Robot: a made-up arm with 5 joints.
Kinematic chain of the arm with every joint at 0, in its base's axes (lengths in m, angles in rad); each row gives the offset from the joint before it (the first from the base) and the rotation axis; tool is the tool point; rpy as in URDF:
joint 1: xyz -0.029 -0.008 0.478 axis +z
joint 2: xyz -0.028 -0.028 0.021 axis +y
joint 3: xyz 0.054 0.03 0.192 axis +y
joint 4: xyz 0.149 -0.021 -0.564 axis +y
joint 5: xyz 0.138 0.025 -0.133 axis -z
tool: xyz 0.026 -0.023 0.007 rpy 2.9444 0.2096 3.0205
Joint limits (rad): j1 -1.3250..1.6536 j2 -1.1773..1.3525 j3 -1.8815..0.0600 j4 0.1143..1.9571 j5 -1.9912..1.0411
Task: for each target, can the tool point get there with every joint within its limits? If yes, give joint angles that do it. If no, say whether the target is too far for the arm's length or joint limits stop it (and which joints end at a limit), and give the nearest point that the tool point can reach.
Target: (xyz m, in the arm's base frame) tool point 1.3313 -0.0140 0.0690
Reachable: no: too far | nearest point 0.8581 -0.0119 0.2156 | short by 0.495 m
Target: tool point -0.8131 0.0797 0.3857
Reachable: no: joint limits stop it (at a limit: joint 2, joint 3) | nearest point -0.5918 0.0550 0.3158 | short by 0.233 m
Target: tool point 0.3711 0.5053 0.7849
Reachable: yes | joints 0.9259 -0.8204 -0.6879 0.8557 -0.2077
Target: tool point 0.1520 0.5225 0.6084
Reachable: yes | joints 1.2930 -0.8676 -0.5964 1.6004 0.7576
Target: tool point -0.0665 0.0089 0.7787
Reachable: no: joint limits stop it (at a limit: joint 1, joint 2, joint 4, joint 5) | nearest point -0.0277 0.3160 1.0099 | short by 0.386 m
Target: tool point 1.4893 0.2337 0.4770
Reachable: no: too far | nearest point 0.8894 0.1382 0.4855 | short by 0.608 m
